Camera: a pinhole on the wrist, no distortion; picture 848 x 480 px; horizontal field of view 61.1 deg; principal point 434.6 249.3 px. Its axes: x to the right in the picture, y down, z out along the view. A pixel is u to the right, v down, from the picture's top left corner.
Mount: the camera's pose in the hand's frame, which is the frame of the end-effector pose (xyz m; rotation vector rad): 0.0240 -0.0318 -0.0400 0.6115 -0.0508 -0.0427
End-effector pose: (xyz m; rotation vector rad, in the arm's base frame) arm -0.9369 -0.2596 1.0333 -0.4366 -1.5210 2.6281
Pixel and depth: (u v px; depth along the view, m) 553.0 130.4 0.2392
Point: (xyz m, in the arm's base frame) -1.0361 -0.2593 1.2609
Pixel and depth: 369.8 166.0 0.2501
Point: -0.9797 -0.2857 1.2748
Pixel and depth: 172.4 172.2 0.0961
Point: -0.9366 -0.2422 1.1317
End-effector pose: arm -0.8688 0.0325 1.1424 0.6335 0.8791 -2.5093
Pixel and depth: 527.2 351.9 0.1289
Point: -0.9638 0.0405 1.2214
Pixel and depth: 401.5 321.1 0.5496
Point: -1.1176 -0.0339 1.6099
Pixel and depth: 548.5 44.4 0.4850
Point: -1.2193 0.1404 1.5038
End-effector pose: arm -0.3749 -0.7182 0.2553 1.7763 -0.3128 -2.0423
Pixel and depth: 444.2 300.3 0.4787
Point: -0.7842 -0.5085 0.1936
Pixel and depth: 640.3 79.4 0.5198
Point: -0.7728 -0.4220 -0.0038
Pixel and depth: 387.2 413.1 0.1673
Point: -0.5068 -0.6465 0.2299
